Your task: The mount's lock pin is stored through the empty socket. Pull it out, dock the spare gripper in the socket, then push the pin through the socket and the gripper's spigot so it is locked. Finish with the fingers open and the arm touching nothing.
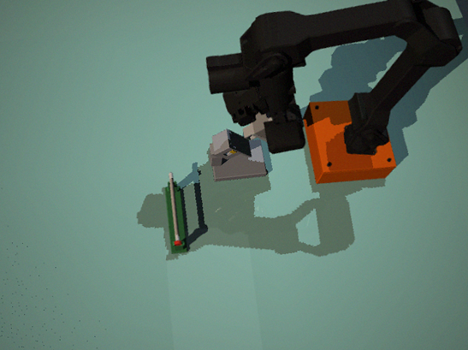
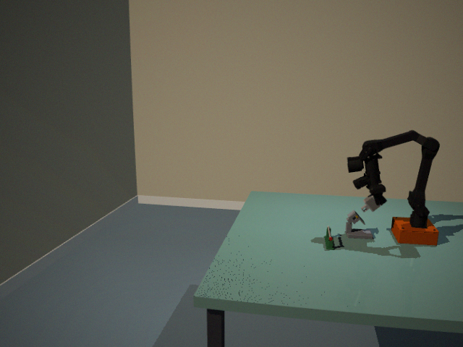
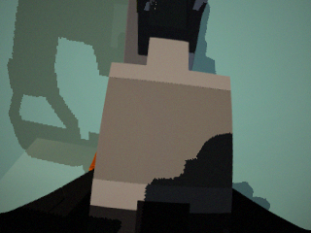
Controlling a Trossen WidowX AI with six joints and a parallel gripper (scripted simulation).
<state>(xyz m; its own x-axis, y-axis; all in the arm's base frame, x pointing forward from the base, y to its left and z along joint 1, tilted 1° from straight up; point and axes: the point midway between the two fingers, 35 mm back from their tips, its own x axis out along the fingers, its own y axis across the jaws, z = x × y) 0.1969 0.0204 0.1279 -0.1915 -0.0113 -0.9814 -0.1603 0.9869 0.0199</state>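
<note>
Now: gripper tip 19 cm short of the green cradle, 15 cm to the right of it and 13 cm above it. The rest, counted from my gripper tip: spare gripper (2 cm ahead); grey mount (8 cm ahead, 2 cm to the left, 10 cm below).
</note>
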